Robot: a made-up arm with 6 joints. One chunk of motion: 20 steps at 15 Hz.
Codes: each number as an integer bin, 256 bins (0 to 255) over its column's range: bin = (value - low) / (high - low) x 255, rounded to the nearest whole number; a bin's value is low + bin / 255 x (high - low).
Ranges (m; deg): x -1.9..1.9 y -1.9..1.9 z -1.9..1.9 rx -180..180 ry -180..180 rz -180..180
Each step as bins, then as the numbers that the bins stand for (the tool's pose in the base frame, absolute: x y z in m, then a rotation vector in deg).
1 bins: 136 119 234 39 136 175
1 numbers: 0.1267 -0.1267 1.5871 -124.94 12.00 67.06
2 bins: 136 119 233 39 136 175
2 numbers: 0.1267 -0.1267 1.5722 -124.94 12.00 67.06
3 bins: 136 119 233 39 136 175
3 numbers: 0.1267 -0.1267 1.5722 -124.94 12.00 67.06
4 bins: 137 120 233 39 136 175
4 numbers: 0.1416 -0.1118 1.5722 -124.94 12.00 67.06
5 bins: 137 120 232 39 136 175
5 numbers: 0.1416 -0.1118 1.5573 -124.94 12.00 67.06
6 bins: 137 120 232 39 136 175
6 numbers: 0.1416 -0.1118 1.5573 -124.94 12.00 67.06
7 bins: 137 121 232 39 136 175
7 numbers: 0.1416 -0.0969 1.5573 -124.94 12.00 67.06
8 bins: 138 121 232 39 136 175
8 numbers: 0.1565 -0.0969 1.5573 -124.94 12.00 67.06
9 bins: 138 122 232 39 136 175
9 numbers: 0.1565 -0.0820 1.5573 -124.94 12.00 67.06
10 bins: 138 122 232 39 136 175
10 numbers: 0.1565 -0.0820 1.5573 -124.94 12.00 67.06
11 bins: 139 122 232 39 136 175
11 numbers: 0.1714 -0.0820 1.5573 -124.94 12.00 67.06
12 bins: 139 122 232 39 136 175
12 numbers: 0.1714 -0.0820 1.5573 -124.94 12.00 67.06
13 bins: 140 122 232 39 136 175
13 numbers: 0.1863 -0.0820 1.5573 -124.94 12.00 67.06
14 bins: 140 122 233 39 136 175
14 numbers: 0.1863 -0.0820 1.5722 -124.94 12.00 67.06
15 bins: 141 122 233 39 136 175
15 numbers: 0.2012 -0.0820 1.5722 -124.94 12.00 67.06
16 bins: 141 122 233 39 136 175
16 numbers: 0.2012 -0.0820 1.5722 -124.94 12.00 67.06
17 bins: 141 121 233 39 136 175
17 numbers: 0.2012 -0.0969 1.5722 -124.94 12.00 67.06
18 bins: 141 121 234 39 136 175
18 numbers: 0.2012 -0.0969 1.5871 -124.94 12.00 67.06
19 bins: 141 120 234 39 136 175
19 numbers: 0.2012 -0.1118 1.5871 -124.94 12.00 67.06
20 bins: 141 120 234 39 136 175
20 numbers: 0.2012 -0.1118 1.5871 -124.94 12.00 67.06
